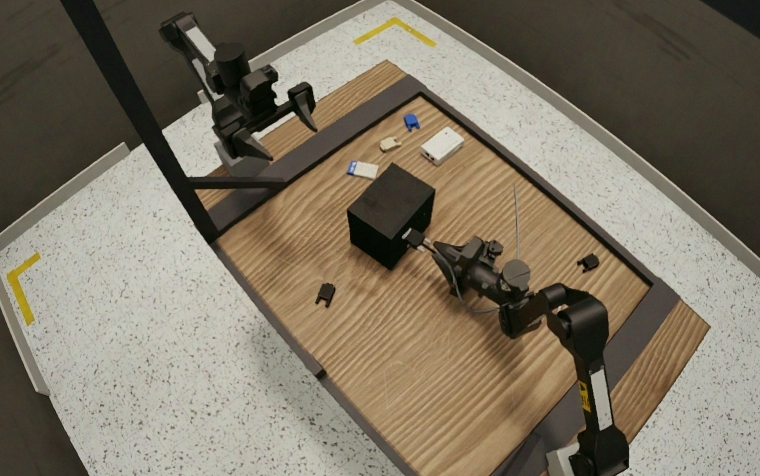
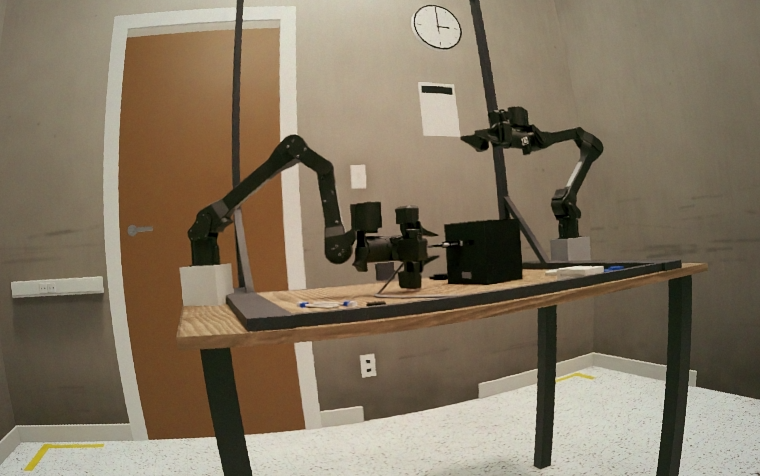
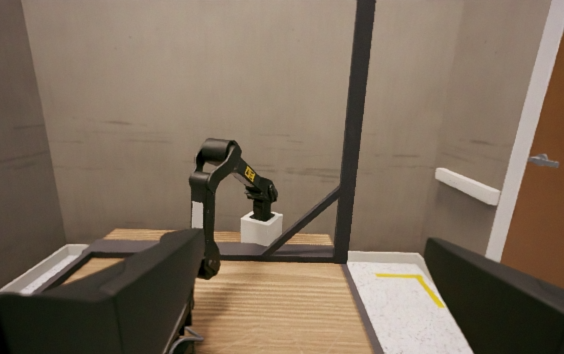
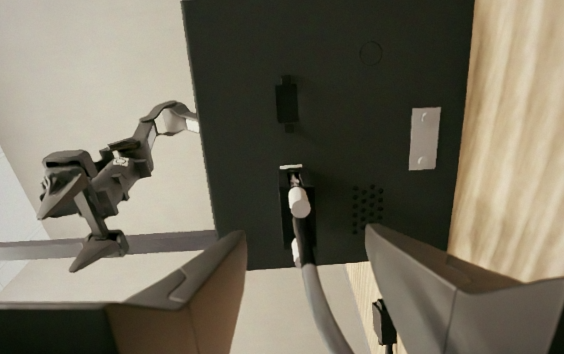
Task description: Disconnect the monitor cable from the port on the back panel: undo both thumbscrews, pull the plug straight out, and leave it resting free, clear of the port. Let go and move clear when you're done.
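Frame: origin at the left arm's base, x ahead, y left, z up, level; centimetres.
Seen in the pictures: left gripper, fingertip midpoint: (image 1: 294, 144) (image 2: 467, 135) (image 3: 314, 243) (image 4: 56, 247); right gripper, fingertip midpoint: (image 1: 433, 248) (image 2: 437, 245) (image 4: 305, 238); right arm's base, link origin: (image 1: 587, 466) (image 2: 205, 265) (image 3: 262, 216).
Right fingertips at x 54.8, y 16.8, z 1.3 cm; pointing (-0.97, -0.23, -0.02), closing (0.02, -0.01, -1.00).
Offsets run from my right fingertips to a thing's top centre. "*": to the spot under its first point. Level surfaces: height alone.
The black box @[dx -12.6, dy -0.7, dz +5.2 cm] (image 1: 387, 204) (image 2: 487, 252) (image 4: 325, 50) stands on the table. The monitor plug @[dx -2.6, dy -1.1, dz +1.0 cm] (image 1: 414, 238) (image 4: 287, 225) is at the port on its back panel; its exact depth is unclear. An upper thumbscrew @[dx -3.9, dy -0.1, dz +0.5 cm] (image 4: 299, 202) and a lower thumbscrew @[dx -3.3, dy -2.6, dz +0.5 cm] (image 4: 296, 253) flank the grey cable (image 4: 322, 307). My right gripper (image 1: 444, 266) (image 2: 438, 245) (image 4: 305, 238) is partly open, its fingers apart on either side of the cable line, behind the plug, touching neither. My left gripper (image 1: 293, 144) (image 2: 473, 142) (image 3: 314, 243) is wide open and empty, high and away from the box.
A second black connector @[* dx -7.5, dy +2.9, dz +0.2 cm] (image 4: 286, 103) sits on the panel. Loose black connectors @[dx -10.1, dy -22.7, dz -8.3 cm] (image 1: 325, 294) @[dx +25.7, dy +30.8, dz -8.3 cm] (image 1: 588, 262) lie on the table @[dz -9.9 cm] (image 1: 448, 381). Past the box lie a white box @[dx -23.4, dy +26.8, dz -6.9 cm] (image 1: 442, 145), a blue connector @[dx -35.5, dy +26.6, dz -8.3 cm] (image 1: 411, 121), a beige connector @[dx -33.4, dy +16.7, dz -8.3 cm] (image 1: 389, 144) and a blue-and-white piece @[dx -31.6, dy +5.7, dz -8.9 cm] (image 1: 364, 169).
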